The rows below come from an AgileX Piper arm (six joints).
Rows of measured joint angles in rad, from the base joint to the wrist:
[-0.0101 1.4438 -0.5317 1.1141 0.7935 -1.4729]
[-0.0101 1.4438 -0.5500 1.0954 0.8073 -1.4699]
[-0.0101 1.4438 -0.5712 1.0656 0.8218 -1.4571]
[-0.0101 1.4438 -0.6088 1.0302 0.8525 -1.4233]
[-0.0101 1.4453 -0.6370 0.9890 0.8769 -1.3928]
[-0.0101 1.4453 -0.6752 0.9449 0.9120 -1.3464]
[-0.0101 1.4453 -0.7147 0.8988 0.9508 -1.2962]
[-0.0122 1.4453 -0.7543 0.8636 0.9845 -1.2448]
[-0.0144 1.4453 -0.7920 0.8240 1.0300 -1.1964]
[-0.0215 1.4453 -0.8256 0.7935 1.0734 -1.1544]
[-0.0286 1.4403 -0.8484 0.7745 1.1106 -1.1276]
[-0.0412 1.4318 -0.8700 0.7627 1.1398 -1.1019]
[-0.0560 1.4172 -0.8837 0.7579 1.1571 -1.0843]
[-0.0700 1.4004 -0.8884 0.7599 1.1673 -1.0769]
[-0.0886 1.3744 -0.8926 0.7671 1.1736 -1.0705]
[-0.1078 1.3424 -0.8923 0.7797 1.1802 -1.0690]
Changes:
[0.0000 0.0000 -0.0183 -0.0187 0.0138 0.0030]
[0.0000 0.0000 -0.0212 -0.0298 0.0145 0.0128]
[0.0000 0.0000 -0.0376 -0.0354 0.0307 0.0338]
[0.0000 0.0015 -0.0282 -0.0412 0.0244 0.0305]
[0.0000 0.0000 -0.0382 -0.0441 0.0351 0.0464]
[0.0000 0.0000 -0.0395 -0.0461 0.0388 0.0502]
[-0.0021 0.0000 -0.0396 -0.0352 0.0337 0.0514]
[-0.0022 0.0000 -0.0377 -0.0396 0.0455 0.0484]
[-0.0071 0.0000 -0.0336 -0.0305 0.0434 0.0420]
[-0.0071 -0.0050 -0.0228 -0.0190 0.0372 0.0268]
[-0.0126 -0.0085 -0.0216 -0.0118 0.0292 0.0257]
[-0.0148 -0.0146 -0.0137 -0.0048 0.0173 0.0176]
[-0.0140 -0.0168 -0.0047 0.0020 0.0102 0.0074]
[-0.0186 -0.0260 -0.0042 0.0072 0.0063 0.0064]
[-0.0192 -0.0320 0.0003 0.0126 0.0066 0.0015]

